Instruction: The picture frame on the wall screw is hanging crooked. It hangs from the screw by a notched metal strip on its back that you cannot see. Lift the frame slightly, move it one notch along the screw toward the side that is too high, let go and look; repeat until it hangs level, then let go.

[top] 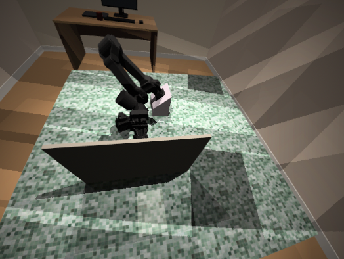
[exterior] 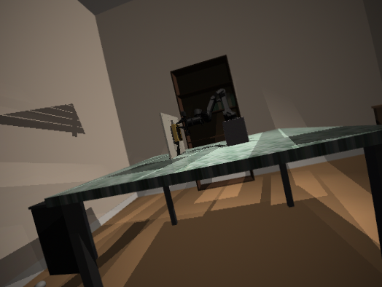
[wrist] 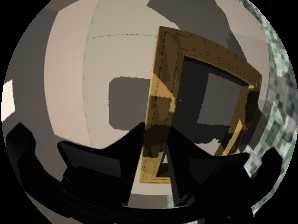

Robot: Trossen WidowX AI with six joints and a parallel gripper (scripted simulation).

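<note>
Right now my gripper tip is 50 mm above the gold picture frame. Also, from my gripper tip: grey wall panel (70 mm below, 20 mm ahead, 10 mm to the right).
</note>
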